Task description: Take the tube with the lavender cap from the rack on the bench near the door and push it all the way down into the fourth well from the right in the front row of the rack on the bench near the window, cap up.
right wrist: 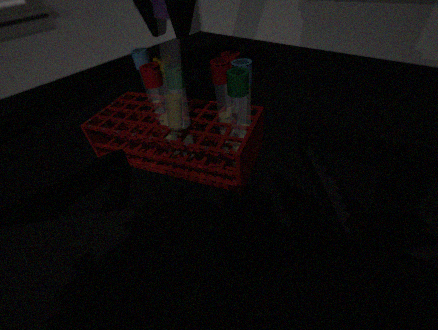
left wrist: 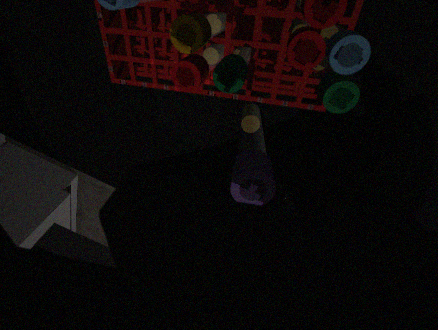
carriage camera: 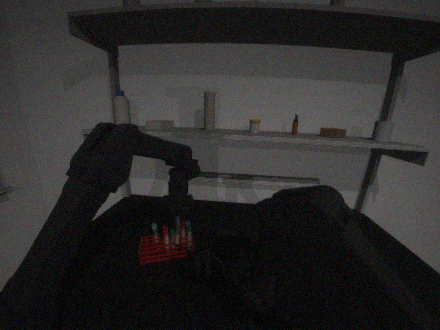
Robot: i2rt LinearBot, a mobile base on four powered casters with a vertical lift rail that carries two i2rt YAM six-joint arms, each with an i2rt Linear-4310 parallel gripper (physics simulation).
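Frame: origin at the left arm's base, x right, y back, z down, level; centimetres.
Seen in the pictures: left gripper, fingertip midpoint: point(right wrist: 171, 36) point(left wrist: 253, 151) point(carriage camera: 178, 224); right gripper, fingertip midpoint: point(right wrist: 212, 146) point(carriage camera: 198, 243).
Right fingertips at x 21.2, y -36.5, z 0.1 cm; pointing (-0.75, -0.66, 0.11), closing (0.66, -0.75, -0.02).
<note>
Pixels of each thing's top centre, then the offset from my right fingertips to it. Level surfaces: height alone.
- lavender-capped tube, middle of its top: point(left wrist: 237, 200) point(carriage camera: 176, 217) dz -6.7, dx -8.5, dy -4.1 cm
- red rack, middle of its top: point(left wrist: 213, 40) point(right wrist: 171, 116) point(carriage camera: 166, 240) dz +6.0, dx -13.8, dy -6.3 cm
- shelf, its level: dz -34.0 cm
The lavender-capped tube point(carriage camera: 177, 223) point(left wrist: 252, 180) point(right wrist: 159, 9) is upright, cap up, its clear body hanging close above the red rack point(carriage camera: 165, 258) point(left wrist: 215, 94) point(right wrist: 245, 172). In the left wrist view its lower end shows just outside the rack's numbered edge; I cannot tell which well it lines up with. My left gripper point(carriage camera: 178, 212) point(right wrist: 171, 36) is shut on this tube near the cap; its fingers are lost in the dark in the left wrist view. My right gripper point(right wrist: 212, 146) is open and empty, low in front of the rack, and very dark in the carriage view.
Red, green, blue and yellow capped tubes stand in the rack, including a green-capped tube point(left wrist: 230, 74) near the held one and another green-capped tube point(left wrist: 341, 97) point(right wrist: 237, 82) at the end. A shelf point(carriage camera: 225, 134) with bottles and boxes spans the wall behind.
</note>
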